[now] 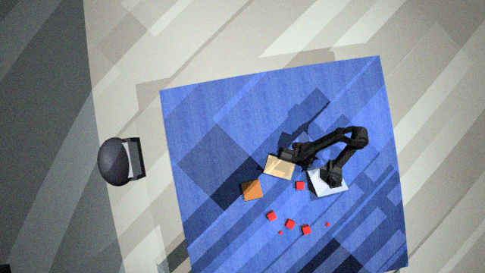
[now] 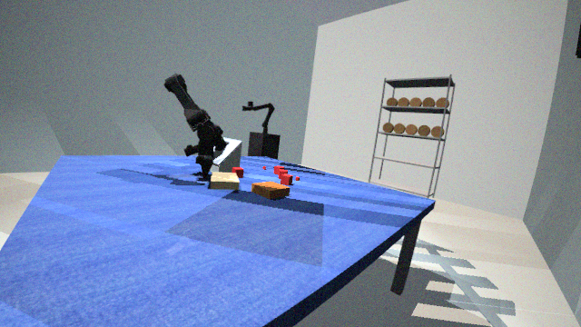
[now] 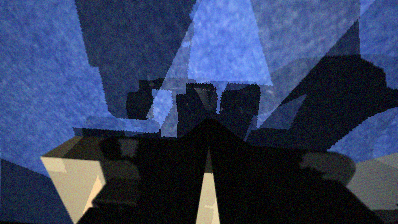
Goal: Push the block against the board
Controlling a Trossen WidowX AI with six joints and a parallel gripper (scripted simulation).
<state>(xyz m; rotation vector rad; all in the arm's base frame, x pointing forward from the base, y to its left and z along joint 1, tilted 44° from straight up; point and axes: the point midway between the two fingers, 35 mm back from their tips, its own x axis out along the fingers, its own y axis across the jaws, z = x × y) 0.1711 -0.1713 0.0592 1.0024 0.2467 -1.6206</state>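
Now: gripper tip 8 cm short of the tan board, 4 cm to the right of it and 1 cm below it. From my gripper tip the other things lie so: orange square block: 26 cm ahead, 13 cm to the left, 1 cm above.
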